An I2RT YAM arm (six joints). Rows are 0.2 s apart.
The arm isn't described. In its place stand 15 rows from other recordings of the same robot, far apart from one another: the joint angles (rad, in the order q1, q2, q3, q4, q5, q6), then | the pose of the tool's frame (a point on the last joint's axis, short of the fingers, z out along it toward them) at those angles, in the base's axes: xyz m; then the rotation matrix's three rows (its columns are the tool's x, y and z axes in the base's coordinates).
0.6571 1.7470 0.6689 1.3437 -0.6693 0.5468 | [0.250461, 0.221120, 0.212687], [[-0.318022, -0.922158, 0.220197], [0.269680, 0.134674, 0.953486], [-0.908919, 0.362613, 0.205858]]
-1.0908 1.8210 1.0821 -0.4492 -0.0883 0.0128 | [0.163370, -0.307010, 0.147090], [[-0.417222, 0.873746, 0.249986], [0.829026, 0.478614, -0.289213], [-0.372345, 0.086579, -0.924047]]
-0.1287 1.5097 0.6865 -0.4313 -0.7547 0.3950 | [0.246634, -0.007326, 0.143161], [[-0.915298, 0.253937, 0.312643], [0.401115, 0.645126, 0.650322], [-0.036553, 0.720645, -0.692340]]
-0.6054 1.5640 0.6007 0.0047 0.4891 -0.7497 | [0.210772, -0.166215, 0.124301], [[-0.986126, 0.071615, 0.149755], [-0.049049, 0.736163, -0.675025], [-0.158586, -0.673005, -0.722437]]
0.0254 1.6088 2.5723 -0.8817 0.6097 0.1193 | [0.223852, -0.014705, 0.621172], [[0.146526, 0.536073, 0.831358], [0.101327, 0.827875, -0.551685], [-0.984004, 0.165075, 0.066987]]
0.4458 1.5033 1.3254 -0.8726 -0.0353 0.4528 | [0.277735, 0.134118, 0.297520], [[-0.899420, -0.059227, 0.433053], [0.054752, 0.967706, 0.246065], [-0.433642, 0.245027, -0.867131]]
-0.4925 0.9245 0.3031 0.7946 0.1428 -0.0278 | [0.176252, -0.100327, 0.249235], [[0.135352, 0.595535, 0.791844], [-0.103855, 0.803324, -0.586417], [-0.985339, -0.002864, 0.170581]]
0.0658 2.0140 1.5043 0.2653 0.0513 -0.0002 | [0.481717, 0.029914, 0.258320], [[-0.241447, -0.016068, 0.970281], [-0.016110, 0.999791, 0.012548], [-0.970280, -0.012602, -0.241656]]
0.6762 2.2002 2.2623 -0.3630 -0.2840 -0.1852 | [0.398962, 0.332916, 0.369941], [[-0.078149, -0.838212, 0.539717], [-0.289343, 0.537140, 0.792314], [-0.954030, -0.094245, -0.284508]]
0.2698 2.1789 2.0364 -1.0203 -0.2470 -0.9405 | [0.445782, 0.132309, 0.255160], [[-0.237112, -0.922150, 0.305643], [-0.878308, 0.337933, 0.338196], [-0.415155, -0.188259, -0.890059]]
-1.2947 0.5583 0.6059 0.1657 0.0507 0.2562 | [0.037798, -0.140023, 0.348135], [[0.302740, 0.927965, 0.217323], [-0.140107, 0.268878, -0.952930], [-0.942719, 0.258041, 0.211414]]
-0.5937 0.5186 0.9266 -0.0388 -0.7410 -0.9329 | [0.084149, -0.027802, 0.432823], [[0.265744, 0.175346, 0.947963], [-0.894431, 0.411723, 0.174580], [-0.359686, -0.894281, 0.266247]]
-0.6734 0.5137 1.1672 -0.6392 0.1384 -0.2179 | [0.041778, -0.039613, 0.441383], [[-0.145928, 0.710777, 0.688114], [-0.157482, 0.670001, -0.725464], [-0.976680, -0.214232, 0.014163]]
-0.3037 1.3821 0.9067 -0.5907 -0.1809 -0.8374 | [0.258116, -0.074180, 0.218601], [[-0.715993, -0.479173, 0.507688], [-0.541441, 0.840223, 0.029437], [-0.440676, -0.253807, -0.861038]]
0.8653 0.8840 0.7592 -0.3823 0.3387 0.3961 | [0.136877, 0.142463, 0.294440], [[-0.494890, -0.367200, 0.787558], [-0.019819, 0.910861, 0.412236], [-0.868730, 0.188403, -0.458054]]
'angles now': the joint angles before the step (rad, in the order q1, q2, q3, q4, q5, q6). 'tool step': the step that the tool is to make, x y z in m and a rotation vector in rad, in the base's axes. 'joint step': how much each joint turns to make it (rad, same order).
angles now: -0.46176 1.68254 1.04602 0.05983 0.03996 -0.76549
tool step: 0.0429 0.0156 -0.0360 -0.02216 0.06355 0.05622
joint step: 0.08583 0.17948 0.08153 0.05030 0.05044 -0.02135
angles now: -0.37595 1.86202 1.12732 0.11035 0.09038 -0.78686
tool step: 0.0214 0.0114 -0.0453 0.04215 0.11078 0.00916
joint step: 0.04601 0.15041 0.05361 -0.02427 0.02769 0.02437
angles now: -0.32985 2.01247 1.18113 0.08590 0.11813 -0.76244
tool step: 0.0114 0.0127 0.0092 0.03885 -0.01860 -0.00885
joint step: 0.03696 0.00319 0.04877 -0.04733 0.00465 0.06289
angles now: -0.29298 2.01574 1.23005 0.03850 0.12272 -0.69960
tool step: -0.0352 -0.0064 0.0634 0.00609 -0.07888 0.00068
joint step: -0.04584 -0.22361 -0.05460 -0.09520 -0.05500 -0.00738
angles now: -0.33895 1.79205 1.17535 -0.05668 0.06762 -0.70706
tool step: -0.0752 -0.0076 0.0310 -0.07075 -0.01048 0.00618
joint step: -0.10249 -0.29301 -0.20215 -0.04923 -0.04903 -0.11489
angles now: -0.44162 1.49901 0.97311 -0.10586 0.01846 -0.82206
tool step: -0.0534 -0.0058 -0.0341 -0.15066 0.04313 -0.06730
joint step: -0.08919 -0.13216 -0.27161 0.17921 0.07041 -0.13814
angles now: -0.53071 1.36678 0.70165 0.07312 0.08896 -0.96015
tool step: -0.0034 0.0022 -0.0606 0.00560 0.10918 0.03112
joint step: 0.00139 0.14548 -0.12476 0.17855 0.00610 -0.05839
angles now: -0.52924 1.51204 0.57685 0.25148 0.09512 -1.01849
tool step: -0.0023 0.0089 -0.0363 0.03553 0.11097 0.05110
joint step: 0.02299 0.10752 -0.04459 0.04151 -0.00460 -0.03687
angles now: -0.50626 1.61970 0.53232 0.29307 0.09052 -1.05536
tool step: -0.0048 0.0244 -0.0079 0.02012 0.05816 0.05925
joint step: 0.07515 -0.02431 -0.04620 -0.03968 0.01688 0.00605
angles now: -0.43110 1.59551 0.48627 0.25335 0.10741 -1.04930
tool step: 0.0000 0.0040 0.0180 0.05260 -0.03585 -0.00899
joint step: 0.00919 -0.08116 0.02313 -0.09835 -0.03530 0.05516
